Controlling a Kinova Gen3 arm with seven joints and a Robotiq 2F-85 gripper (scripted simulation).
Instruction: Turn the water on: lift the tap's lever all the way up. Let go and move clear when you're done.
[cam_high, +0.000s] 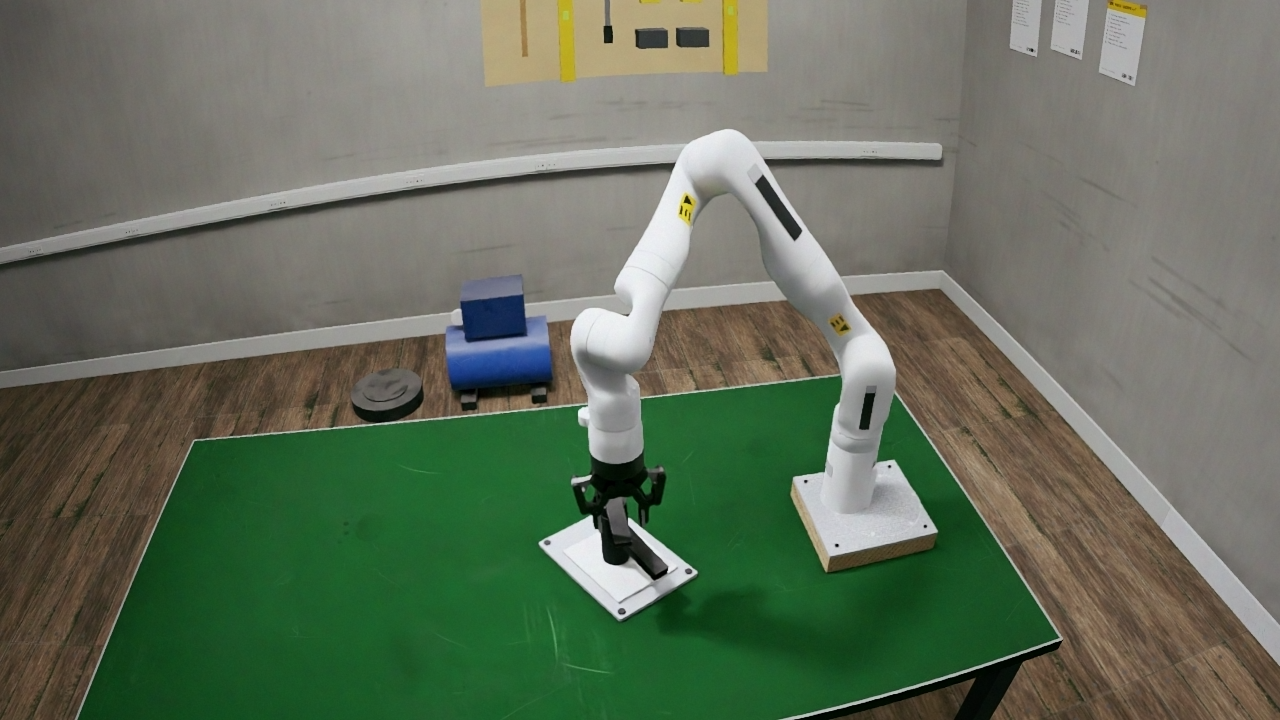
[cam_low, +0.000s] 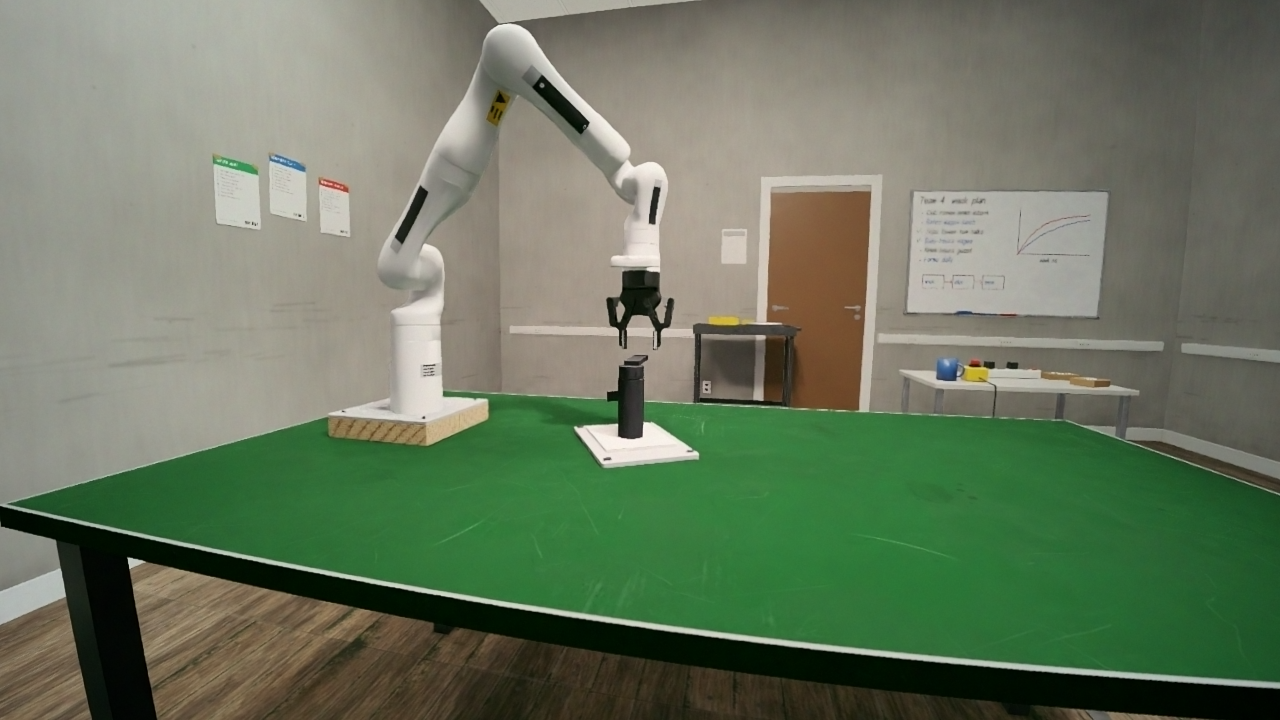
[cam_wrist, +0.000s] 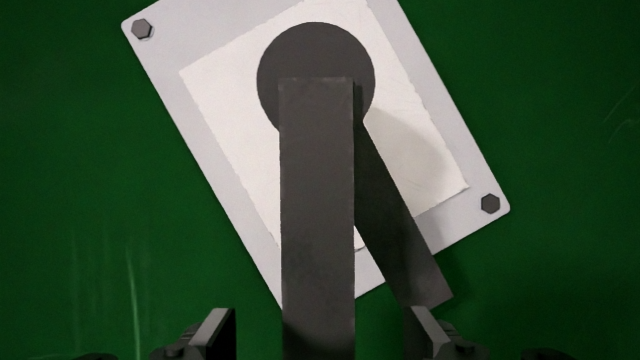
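The lever is 10 mm ahead of my hand, 30 mm to the right of it and 30 mm below it. Round my hand: bolted plate (20 mm ahead, 90 mm to the right, 180 mm below); then tap (10 mm ahead, 60 mm to the right, 90 mm below).
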